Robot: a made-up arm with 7 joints.
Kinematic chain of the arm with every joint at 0, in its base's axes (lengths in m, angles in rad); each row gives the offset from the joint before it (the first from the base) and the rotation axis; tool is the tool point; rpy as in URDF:
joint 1: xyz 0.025 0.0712 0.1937 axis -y
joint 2: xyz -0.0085 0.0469 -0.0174 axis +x
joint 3: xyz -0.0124 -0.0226 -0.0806 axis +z
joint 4: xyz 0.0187 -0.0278 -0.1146 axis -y
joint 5: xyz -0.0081 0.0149 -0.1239 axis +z
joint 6: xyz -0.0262 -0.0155 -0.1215 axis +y
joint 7: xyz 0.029 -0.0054 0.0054 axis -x
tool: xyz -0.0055 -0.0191 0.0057 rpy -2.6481 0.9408 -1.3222
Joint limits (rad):
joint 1: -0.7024..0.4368
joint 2: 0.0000..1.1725
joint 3: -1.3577..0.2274
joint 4: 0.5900..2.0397
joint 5: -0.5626..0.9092
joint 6: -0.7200..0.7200
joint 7: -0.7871..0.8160
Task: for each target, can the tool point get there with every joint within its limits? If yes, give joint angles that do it. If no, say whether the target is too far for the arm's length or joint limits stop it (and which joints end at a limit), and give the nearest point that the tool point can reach.
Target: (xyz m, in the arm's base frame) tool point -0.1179 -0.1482 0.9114
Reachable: no: too far | nearest point -0.0351 -0.1505 0.1421 | short by 0.774 m
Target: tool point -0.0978 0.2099 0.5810
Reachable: no: joint limits stop it (at a limit: joint 1, joint 2, joint 3, joint 4, joint 5, joint 6, joint 7) | nearest point 0.2289 0.1818 0.2441 | short by 0.470 m
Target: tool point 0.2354 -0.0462 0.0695
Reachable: yes | joints 0.3391 0.1454 -0.5208 1.8082 0.4520 -0.5565 0.0006
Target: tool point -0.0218 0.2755 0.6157
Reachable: no: joint limits stop it (at a limit: joint 1, joint 2, joint 3, joint 4, joint 5, joint 6, joint 7) | nearest point 0.2289 0.1818 0.2441 | short by 0.458 m
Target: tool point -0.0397 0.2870 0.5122
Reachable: no: joint limits stop it (at a limit: joint 1, joint 2, joint 3, joint 4, joint 5, joint 6, joint 7) | nearest point 0.2289 0.1818 0.2441 | short by 0.394 m
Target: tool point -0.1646 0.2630 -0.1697
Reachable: yes | joints -0.5276 0.8095 -0.9913 0.7045 0.1667 -0.5675 -0.2048
